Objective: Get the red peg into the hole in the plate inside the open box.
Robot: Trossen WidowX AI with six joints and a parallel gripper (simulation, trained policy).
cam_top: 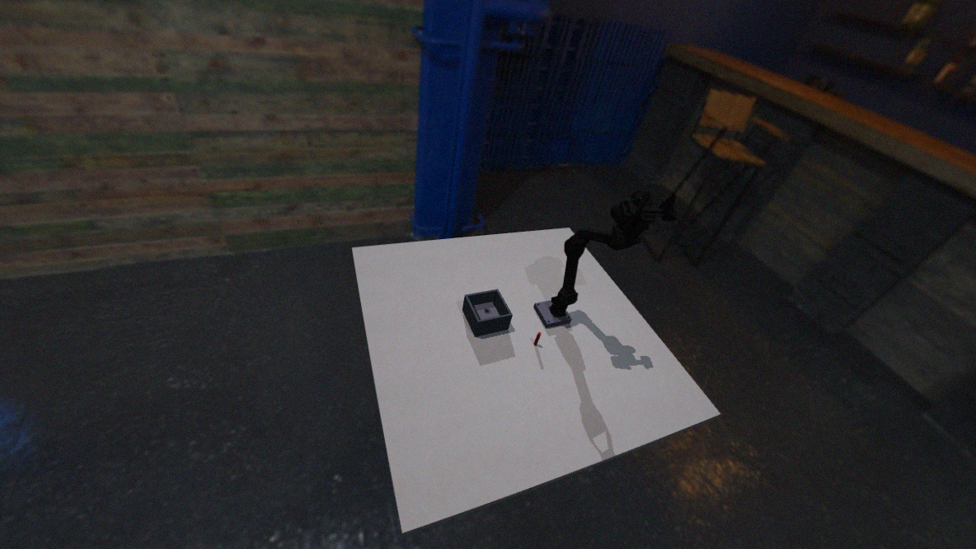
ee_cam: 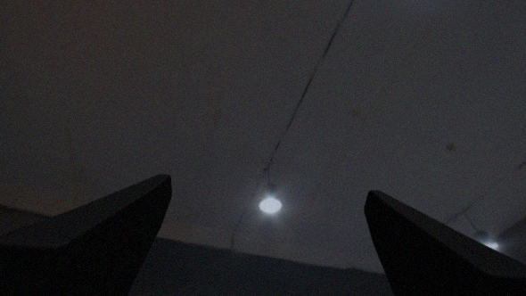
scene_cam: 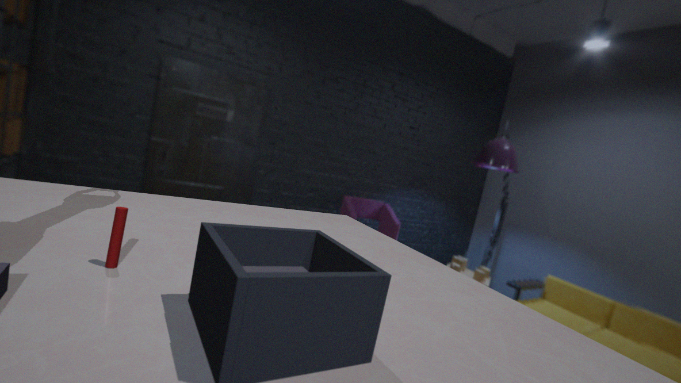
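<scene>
My gripper tip is 18 cm short of the red peg, 8 cm to the left of it and 75 cm above it. Also, from my gripper tip: dark box 35 cm ahead, 25 cm to the right, 77 cm below; then grey plate 35 cm ahead, 25 cm to the right, 75 cm below.
</scene>
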